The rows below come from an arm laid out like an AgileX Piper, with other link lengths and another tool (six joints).
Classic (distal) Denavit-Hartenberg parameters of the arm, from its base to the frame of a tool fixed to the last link. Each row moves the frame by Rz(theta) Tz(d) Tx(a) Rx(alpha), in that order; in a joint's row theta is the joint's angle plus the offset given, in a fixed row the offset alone. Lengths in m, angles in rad.
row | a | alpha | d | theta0
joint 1 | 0.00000 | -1.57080 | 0.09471 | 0.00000
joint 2 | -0.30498 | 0.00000 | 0.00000 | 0.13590
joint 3 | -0.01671 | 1.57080 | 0.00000 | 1.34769
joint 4 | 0.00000 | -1.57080 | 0.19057 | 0.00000
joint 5 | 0.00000 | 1.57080 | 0.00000 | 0.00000
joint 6 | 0.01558 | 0.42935 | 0.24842 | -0.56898
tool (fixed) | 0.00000 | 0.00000 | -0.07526 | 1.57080
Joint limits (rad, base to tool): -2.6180..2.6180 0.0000..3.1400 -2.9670..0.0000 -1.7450..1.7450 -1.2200..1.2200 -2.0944..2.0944
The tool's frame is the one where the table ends.
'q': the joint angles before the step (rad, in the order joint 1, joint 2, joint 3, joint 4, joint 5, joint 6). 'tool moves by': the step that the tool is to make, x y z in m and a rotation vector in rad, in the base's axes. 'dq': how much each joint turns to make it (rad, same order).
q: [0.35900, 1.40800, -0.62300, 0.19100, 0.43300, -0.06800]
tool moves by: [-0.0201, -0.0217, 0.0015, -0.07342, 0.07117, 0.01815]
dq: [-0.04588, -0.04793, -0.00002, -0.07606, 0.14094, 0.00015]
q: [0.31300, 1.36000, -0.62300, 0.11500, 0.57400, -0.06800]
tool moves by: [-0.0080, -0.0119, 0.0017, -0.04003, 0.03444, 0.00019]
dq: [-0.02907, -0.01897, -0.00723, -0.03998, 0.07121, -0.00007]
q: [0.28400, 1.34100, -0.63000, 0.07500, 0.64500, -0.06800]
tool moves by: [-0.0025, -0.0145, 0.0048, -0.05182, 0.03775, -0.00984]
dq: [-0.04288, -0.00408, -0.03688, -0.05204, 0.09096, 0.00014]
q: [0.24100, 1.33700, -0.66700, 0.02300, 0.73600, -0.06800]
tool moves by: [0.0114, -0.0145, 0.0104, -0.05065, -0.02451, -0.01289]
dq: [-0.04568, -0.00015, -0.06409, -0.06410, 0.05125, 0.00037]
